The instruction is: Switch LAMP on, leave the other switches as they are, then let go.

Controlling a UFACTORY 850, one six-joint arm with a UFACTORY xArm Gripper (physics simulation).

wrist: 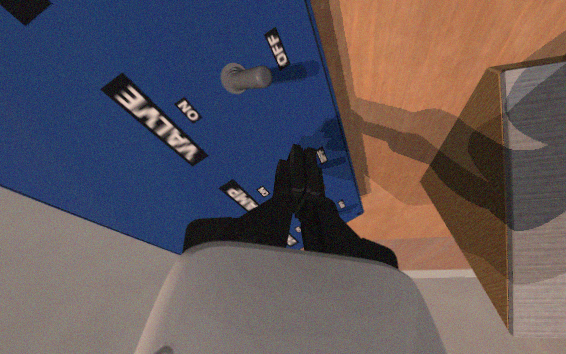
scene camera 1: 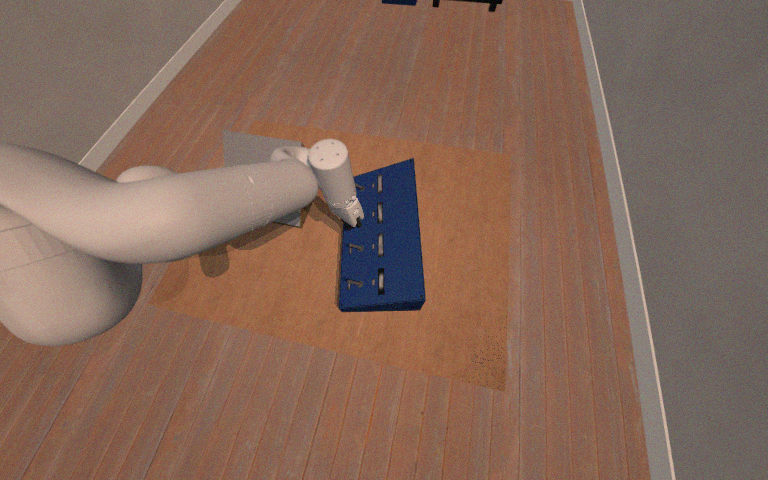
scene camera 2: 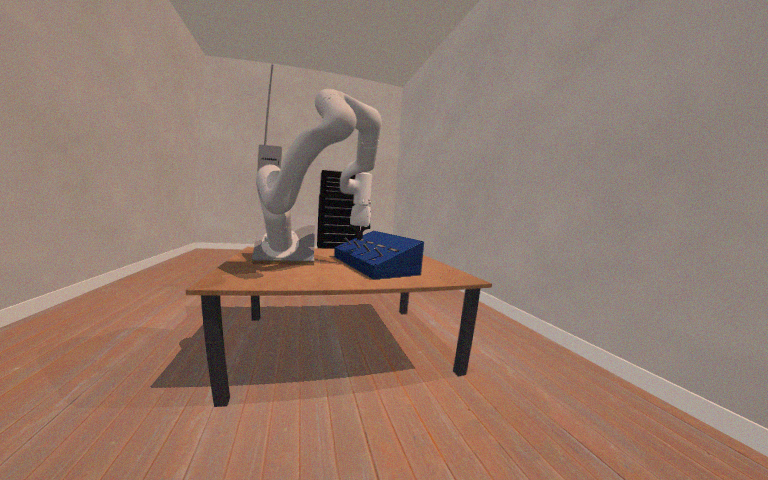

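The blue switch panel [scene camera 1: 400,243] [scene camera 2: 403,264] [wrist: 150,45] stands on the table. My gripper [scene camera 1: 359,224] [scene camera 2: 360,233] [wrist: 297,160] is shut and empty, its fingertips low over the panel at the LAMP switch. The LAMP label [wrist: 239,194] shows partly beside the fingers. The LAMP lever is hidden behind the gripper, so its position cannot be told. The VALVE lever [scene camera 1: 355,247] [wrist: 250,77] leans toward its OFF label [wrist: 277,48]. The end lever [scene camera 1: 354,283] in scene camera 1 leans like the VALVE lever. The far lever [scene camera 1: 360,187] shows partly beside the gripper.
The wooden table [scene camera 1: 464,254] [scene camera 2: 317,285] carries the panel and the arm's grey base plate [scene camera 1: 246,148] [wrist: 540,280], which lies to the panel's side. A black cabinet [scene camera 2: 330,217] stands behind the table. The arm reaches over the table from the base.
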